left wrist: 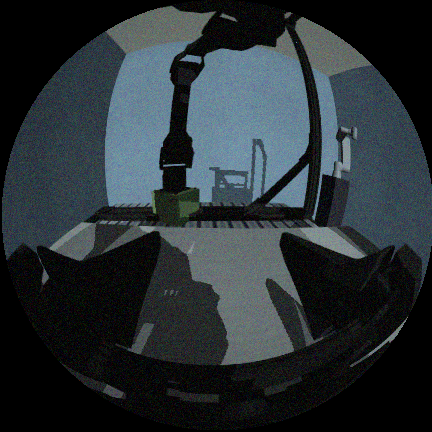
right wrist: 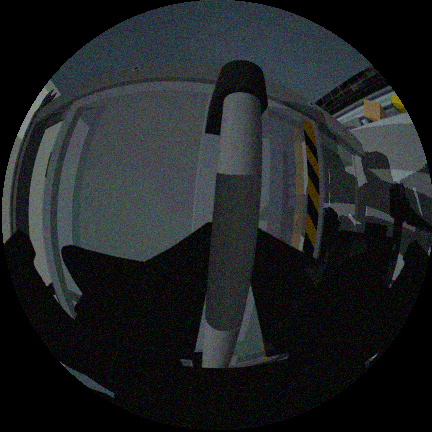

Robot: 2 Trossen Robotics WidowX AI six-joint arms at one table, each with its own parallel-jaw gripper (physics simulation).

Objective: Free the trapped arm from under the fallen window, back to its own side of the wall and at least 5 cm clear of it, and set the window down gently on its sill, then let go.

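Places are measured from the left arm's base along level axes (x ahead, y left, z up), in metres.
Where they show: left gripper, fingertip midpoint: [left wrist: 221, 239]; right arm's base, link origin: [left wrist: 174, 189].
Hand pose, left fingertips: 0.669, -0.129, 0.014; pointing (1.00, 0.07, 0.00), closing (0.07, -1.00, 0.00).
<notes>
Each offset is from my left fingertips to the top centre of the thing, as dx, dy, dz. "pt": to the spot under its first point. Level surfaces: height alone.
My right gripper [right wrist: 228, 229] is shut on the window's grey bar handle @(pt -0.119, +0.063, +0.224) [right wrist: 240, 135], which has a black end mount at the top. The window's pane @(pt -0.173, +0.049, +0.278) [right wrist: 140, 175] and pale frame fill much of the right wrist view behind the handle. A yellow and black striped strip @(pt -0.173, +0.062, +0.128) [right wrist: 311, 185] runs along the right part of the window. My left gripper [left wrist: 221, 239] is open, with nothing between its fingers, low over the grey table @(dz -0.031) [left wrist: 245, 280]. The window does not show clearly in the left wrist view. The sill and the gap between left arm and window cannot be made out.
In the left wrist view, a black jointed arm stands upright behind a green block [left wrist: 175, 205]. A dark curved post [left wrist: 315, 115] with a diagonal brace stands right of it. A pale small arm [left wrist: 345, 145] is farther right. A tan box @(-0.125, +0.275, -0.072) [right wrist: 372, 110] shows at the right wrist view's upper right.
</notes>
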